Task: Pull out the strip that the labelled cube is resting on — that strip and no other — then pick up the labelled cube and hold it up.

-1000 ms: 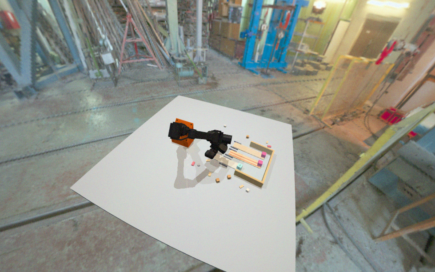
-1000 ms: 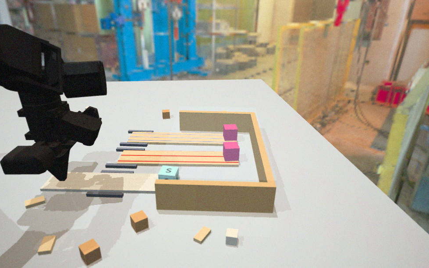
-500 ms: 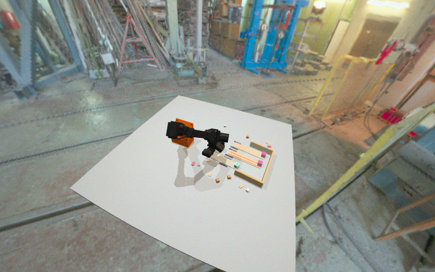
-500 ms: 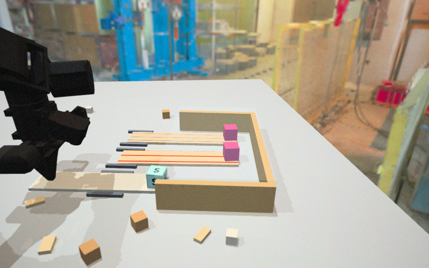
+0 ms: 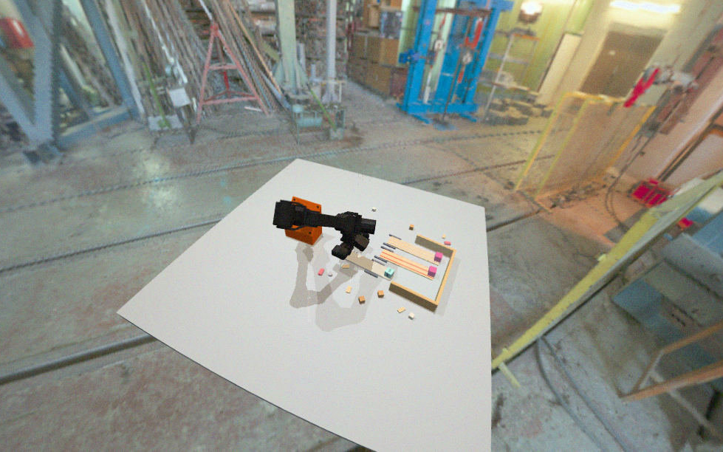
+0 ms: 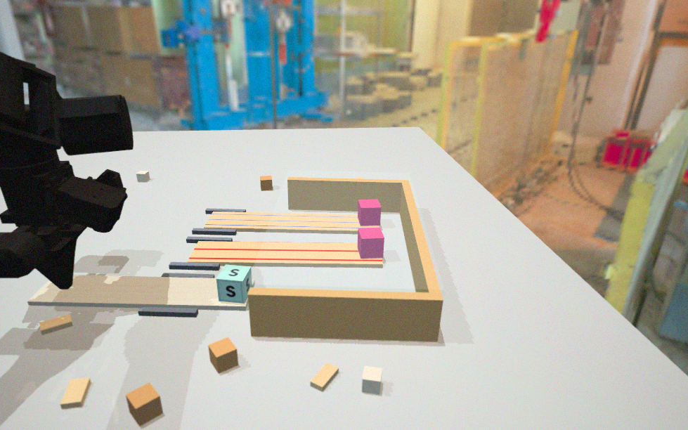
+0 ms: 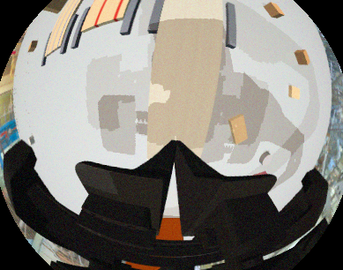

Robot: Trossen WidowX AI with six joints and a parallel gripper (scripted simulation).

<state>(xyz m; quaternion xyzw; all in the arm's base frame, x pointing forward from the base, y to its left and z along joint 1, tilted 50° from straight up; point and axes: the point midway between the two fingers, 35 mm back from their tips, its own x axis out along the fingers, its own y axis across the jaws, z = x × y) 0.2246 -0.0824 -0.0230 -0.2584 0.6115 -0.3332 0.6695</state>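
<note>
Now: gripper tip 9 cm short of the strip and 1 cm to the left of it. Round my gripper tip: grey disc (3 cm behind, 13 cm to the right).
</note>
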